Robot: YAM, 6 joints.
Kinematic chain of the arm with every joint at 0, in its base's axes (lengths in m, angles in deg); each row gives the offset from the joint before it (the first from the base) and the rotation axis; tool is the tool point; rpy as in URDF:
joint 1: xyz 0 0 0.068 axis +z
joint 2: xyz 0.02 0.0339 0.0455 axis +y
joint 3: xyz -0.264 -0.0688 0 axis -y
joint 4: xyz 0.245 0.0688 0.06 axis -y
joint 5: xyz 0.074 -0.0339 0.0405 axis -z
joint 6: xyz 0.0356 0 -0.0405 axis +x
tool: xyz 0 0 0 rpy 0 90 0
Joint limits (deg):
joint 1: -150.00..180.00
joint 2: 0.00..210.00
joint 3: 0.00..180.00
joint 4: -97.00..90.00
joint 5: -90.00..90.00
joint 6: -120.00..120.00
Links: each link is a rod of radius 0.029 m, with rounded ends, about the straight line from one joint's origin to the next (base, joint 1, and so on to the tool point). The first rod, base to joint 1, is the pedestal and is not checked.
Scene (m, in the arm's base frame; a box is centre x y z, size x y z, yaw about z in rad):
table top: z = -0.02
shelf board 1: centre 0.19 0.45 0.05 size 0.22 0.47 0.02 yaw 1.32
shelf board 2: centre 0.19 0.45 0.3 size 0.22 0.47 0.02 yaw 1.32
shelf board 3: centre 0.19 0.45 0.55 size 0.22 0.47 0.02 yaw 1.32
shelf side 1: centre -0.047 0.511 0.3 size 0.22 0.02 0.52 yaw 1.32
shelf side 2: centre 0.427 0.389 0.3 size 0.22 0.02 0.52 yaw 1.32
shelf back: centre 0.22 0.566 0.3 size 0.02 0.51 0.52 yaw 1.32
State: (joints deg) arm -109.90 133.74 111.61 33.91 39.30 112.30
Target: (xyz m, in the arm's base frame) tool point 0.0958 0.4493 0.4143
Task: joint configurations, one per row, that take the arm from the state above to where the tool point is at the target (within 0.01 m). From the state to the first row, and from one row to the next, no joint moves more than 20 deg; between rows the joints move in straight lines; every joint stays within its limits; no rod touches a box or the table.
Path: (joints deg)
1: -109.51 115.04 104.70 41.92 42.46 112.30
2: -109.13 96.35 97.79 49.94 45.61 112.30
3: -108.74 77.65 90.88 57.95 48.77 112.30
4: -108.35 58.95 83.98 65.96 51.93 112.30
5: -107.97 40.25 77.07 73.97 55.09 112.30
6: -107.58 21.56 70.16 81.99 58.24 112.30
7: -107.19 2.86 63.25 90.00 61.40 112.30
8: -106.82 10.38 82.71 86.63 58.00 112.30
9: -106.45 17.91 102.17 83.25 54.60 112.30
10: -106.07 25.43 121.62 79.88 51.20 112.30
11: -105.70 32.96 141.08 76.51 47.79 112.30
12: -105.32 40.48 160.54 73.13 44.39 112.30
13: -104.95 48.01 180.00 69.76 40.99 112.30

